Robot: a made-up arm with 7 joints. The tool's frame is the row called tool. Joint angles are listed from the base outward. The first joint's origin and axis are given. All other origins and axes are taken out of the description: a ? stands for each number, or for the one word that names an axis. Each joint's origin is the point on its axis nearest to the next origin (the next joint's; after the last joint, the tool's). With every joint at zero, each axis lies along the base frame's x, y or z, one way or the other. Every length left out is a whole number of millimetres.
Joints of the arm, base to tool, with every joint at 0 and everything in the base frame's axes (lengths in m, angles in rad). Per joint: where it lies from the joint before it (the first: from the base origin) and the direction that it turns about. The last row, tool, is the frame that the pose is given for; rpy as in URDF.
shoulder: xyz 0 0 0.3 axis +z
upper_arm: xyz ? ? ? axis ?
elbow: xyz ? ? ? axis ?
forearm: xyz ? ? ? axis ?
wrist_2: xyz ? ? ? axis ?
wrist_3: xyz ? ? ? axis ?
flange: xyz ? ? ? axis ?
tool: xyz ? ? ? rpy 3.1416 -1.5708 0
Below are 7 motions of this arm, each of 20 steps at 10 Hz.
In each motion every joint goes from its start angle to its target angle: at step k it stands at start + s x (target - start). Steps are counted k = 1, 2, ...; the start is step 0. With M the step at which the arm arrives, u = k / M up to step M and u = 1 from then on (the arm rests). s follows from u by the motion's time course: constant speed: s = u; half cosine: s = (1 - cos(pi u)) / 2; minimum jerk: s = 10 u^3 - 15 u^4 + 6 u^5.
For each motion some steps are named. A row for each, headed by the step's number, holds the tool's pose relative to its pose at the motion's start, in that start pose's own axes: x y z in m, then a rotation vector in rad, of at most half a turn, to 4 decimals.
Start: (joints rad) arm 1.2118 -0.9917 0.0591 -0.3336 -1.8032 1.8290 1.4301
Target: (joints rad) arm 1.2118 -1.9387 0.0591 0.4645 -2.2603 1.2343 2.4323
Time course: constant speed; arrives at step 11
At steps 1, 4, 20:
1: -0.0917 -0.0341 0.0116 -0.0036 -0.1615 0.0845
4: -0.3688 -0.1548 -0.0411 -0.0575 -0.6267 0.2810
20: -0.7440 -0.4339 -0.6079 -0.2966 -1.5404 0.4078

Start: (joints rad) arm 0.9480 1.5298 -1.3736 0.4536 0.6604 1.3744 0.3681
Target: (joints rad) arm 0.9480 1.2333 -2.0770 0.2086 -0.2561 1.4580 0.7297
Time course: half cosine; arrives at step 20
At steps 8, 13, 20:
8: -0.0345 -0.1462 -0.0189 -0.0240 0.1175 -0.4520
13: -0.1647 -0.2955 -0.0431 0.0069 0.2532 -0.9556
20: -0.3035 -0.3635 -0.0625 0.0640 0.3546 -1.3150

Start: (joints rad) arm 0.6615 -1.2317 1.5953 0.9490 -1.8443 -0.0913 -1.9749
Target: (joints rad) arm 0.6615 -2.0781 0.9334 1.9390 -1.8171 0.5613 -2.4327
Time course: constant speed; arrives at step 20
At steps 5, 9, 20:
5: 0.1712 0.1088 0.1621 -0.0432 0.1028 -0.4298
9: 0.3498 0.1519 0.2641 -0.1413 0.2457 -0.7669
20: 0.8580 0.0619 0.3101 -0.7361 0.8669 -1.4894

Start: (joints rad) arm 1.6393 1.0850 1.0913 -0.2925 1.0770 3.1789 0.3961
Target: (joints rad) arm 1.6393 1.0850 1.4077 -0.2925 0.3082 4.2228 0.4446
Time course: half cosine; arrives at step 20
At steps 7, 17, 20:
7: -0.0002 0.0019 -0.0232 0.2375 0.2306 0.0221
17: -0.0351 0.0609 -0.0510 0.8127 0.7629 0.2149
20: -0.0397 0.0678 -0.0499 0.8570 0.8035 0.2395

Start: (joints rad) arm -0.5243 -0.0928 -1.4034 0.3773 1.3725 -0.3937 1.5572
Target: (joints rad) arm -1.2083 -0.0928 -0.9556 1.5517 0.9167 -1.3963 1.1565
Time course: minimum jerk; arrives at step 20
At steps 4, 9, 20:
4: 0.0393 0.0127 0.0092 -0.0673 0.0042 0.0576
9: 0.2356 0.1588 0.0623 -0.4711 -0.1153 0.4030
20: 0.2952 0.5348 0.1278 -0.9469 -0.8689 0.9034

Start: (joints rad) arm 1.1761 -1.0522 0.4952 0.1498 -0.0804 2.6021 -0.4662
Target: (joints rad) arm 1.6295 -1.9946 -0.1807 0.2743 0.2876 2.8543 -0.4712
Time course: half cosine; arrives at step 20
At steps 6, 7, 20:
6: -0.0907 -0.0467 -0.1267 0.0982 -0.1591 -0.0199
7: -0.1134 -0.0607 -0.1718 0.1352 -0.2083 -0.0258
20: -0.1486 -0.1071 -0.6889 0.6806 -0.6313 -0.0642

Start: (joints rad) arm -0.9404 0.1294 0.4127 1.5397 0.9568 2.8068 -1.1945
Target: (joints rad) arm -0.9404 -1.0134 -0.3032 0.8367 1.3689 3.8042 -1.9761
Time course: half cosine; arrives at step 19
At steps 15, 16, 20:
15: -0.4770 -0.1478 -0.0396 -1.2679 -0.1688 -1.2870
16: -0.5060 -0.1501 -0.0489 -1.3225 -0.1604 -1.3422
20: -0.5450 -0.1516 -0.0625 -1.3943 -0.1469 -1.4113

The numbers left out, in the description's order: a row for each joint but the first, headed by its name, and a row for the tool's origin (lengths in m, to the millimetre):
upper_arm: xyz 0 -0.072 0, axis -y
elbow: xyz 0 0 0.461, axis +z
forearm: xyz 0.016 0.049 0, axis +y
wrist_2: xyz -0.019 0 0.342, axis +z
wrist_3: xyz 0 -0.131 0, axis -y
flange: xyz 0.022 0 0.161, axis +x
tool: xyz 0 0 0

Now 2 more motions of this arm.
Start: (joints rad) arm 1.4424 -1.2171 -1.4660 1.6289 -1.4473 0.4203 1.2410
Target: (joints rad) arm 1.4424 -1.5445 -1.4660 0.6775 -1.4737 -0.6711 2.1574
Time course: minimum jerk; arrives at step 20
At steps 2, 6, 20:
2: 0.0032 0.0014 -0.0009 -0.0100 0.0029 0.0138
6: 0.0576 0.0321 -0.0222 -0.1797 0.0595 0.2707
20: 0.1657 0.2888 -0.2788 -0.8220 0.3590 1.8058

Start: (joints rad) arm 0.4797 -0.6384 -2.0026 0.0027 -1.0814 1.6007 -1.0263
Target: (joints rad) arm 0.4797 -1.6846 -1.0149 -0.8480 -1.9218 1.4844 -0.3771
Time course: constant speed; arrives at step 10
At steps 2, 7, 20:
2: 0.0398 0.1828 -0.0903 -0.2788 0.0149 0.1724
7: 0.0264 0.4402 -0.3841 -0.7329 0.0361 0.7433
20: -0.0110 0.4829 -0.5167 -0.7837 0.0573 1.1290

